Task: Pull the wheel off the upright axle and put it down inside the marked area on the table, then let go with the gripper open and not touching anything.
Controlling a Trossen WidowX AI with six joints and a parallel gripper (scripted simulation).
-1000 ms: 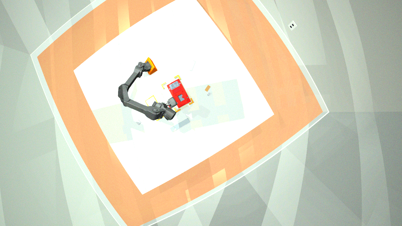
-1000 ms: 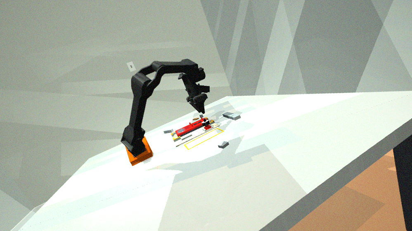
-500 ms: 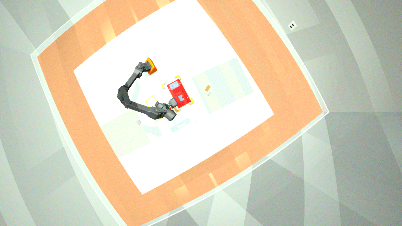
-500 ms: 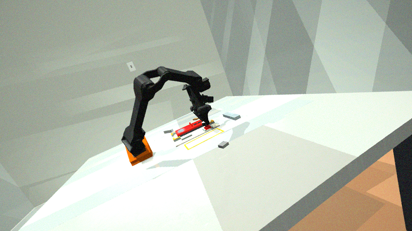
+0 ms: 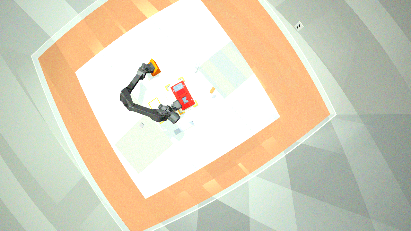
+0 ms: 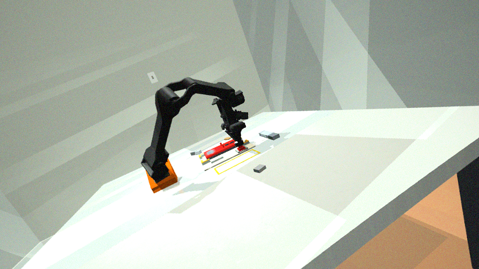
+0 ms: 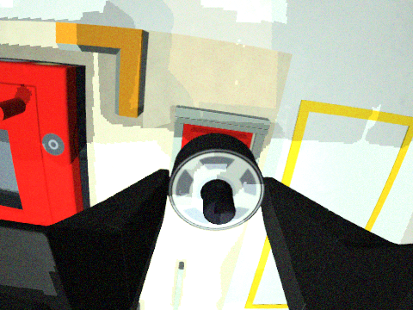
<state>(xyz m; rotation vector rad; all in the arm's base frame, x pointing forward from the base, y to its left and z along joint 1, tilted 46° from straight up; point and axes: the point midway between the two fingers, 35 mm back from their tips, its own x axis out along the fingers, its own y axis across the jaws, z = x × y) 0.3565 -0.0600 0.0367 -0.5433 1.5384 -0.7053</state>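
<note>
My gripper tip is right at the wheel. From my gripper tip the other things lie so: small grey block (260 mm to the right, 60 mm behind, 30 mm below).
</note>
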